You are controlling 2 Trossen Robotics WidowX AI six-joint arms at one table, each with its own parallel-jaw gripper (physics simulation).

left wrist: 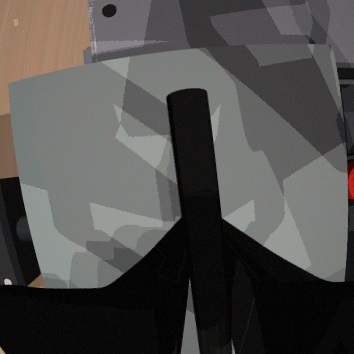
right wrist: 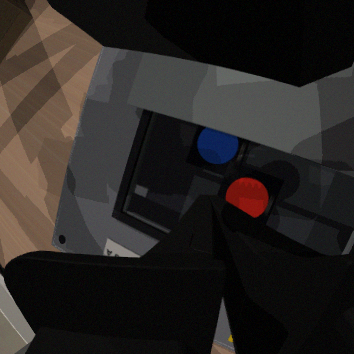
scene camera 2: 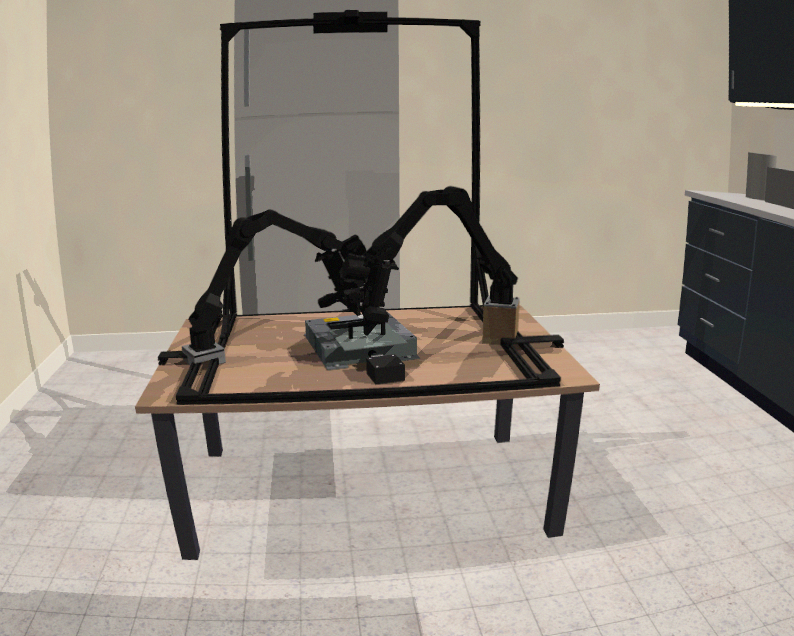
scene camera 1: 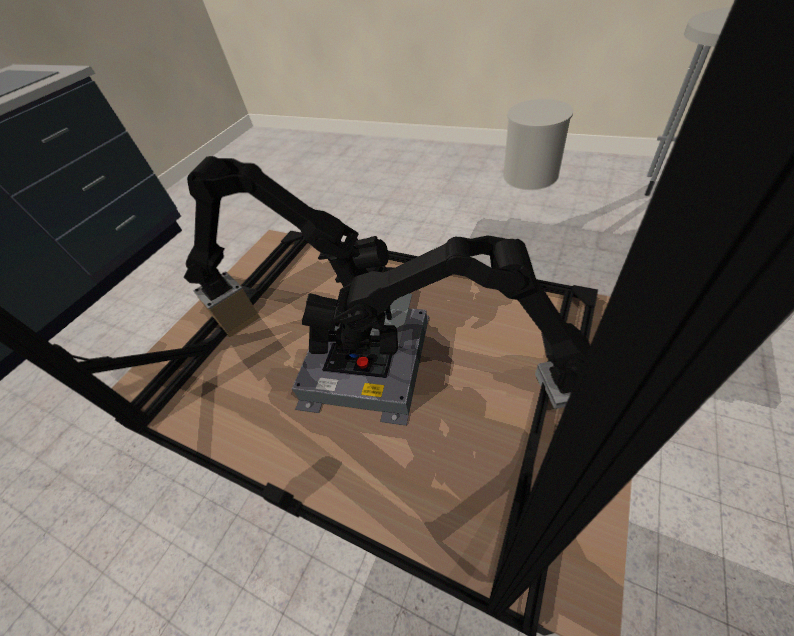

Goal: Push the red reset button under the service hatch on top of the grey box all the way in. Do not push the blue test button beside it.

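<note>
The grey box (scene camera 1: 347, 387) (scene camera 2: 364, 351) (right wrist: 102, 150) sits on the table. Its grey hatch lid (left wrist: 100, 165) (right wrist: 265, 100) is off the dark opening, where both buttons show. The red button (scene camera 1: 362, 362) (right wrist: 247, 196) shows partly behind a finger in the right wrist view; its depth cannot be told. The blue button (right wrist: 217, 145) is beside it, near the lid's edge. My left gripper (left wrist: 199, 223) is shut on the lid's black bar handle (left wrist: 189, 140). My right gripper (right wrist: 206, 203) is shut and empty, its tips beside the red button in that view; contact cannot be told.
The two arms are close together above the box. A small black block (scene camera 2: 385, 369) stands near the box in scene camera 2. A black frame (scene camera 2: 364, 396) runs round the table (scene camera 2: 457, 354). White and yellow labels (scene camera 1: 372, 389) are on the box top.
</note>
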